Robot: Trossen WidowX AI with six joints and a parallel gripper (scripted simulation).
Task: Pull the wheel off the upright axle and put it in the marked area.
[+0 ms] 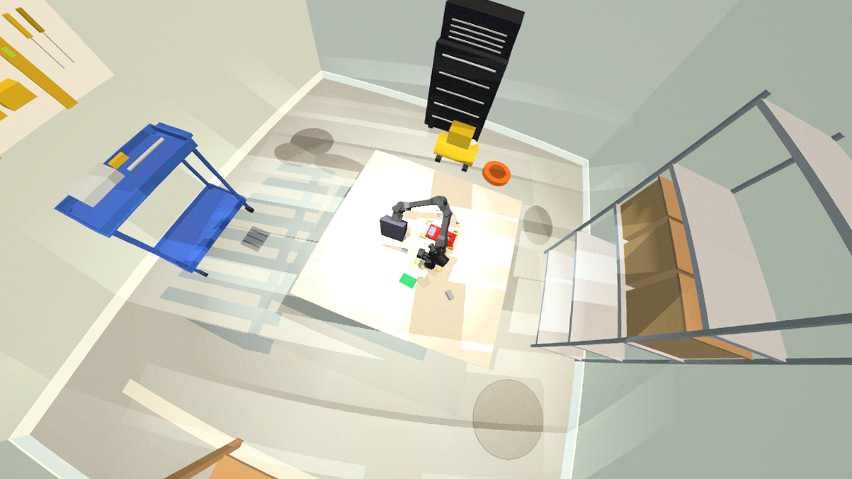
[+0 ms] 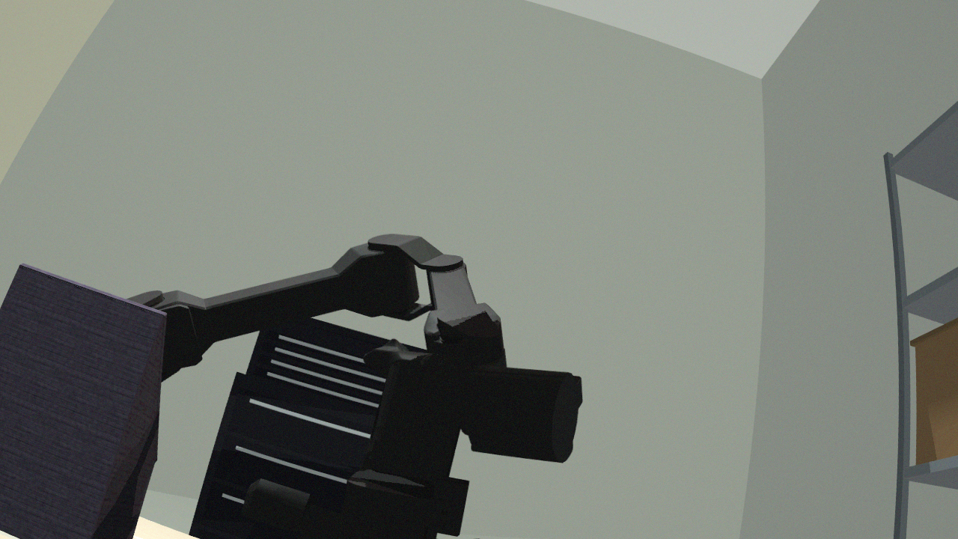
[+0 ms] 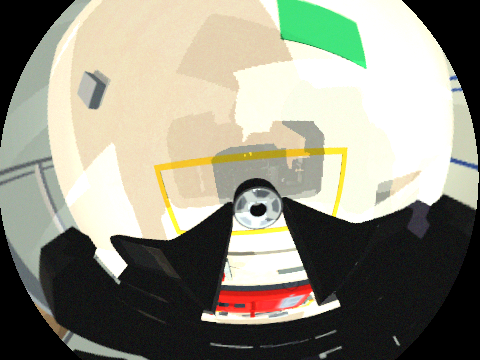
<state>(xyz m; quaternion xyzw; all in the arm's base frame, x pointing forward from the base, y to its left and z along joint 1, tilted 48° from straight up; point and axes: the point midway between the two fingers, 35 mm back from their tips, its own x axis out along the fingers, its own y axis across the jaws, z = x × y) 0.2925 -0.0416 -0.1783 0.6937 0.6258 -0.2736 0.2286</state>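
The wheel is right at my gripper tip.
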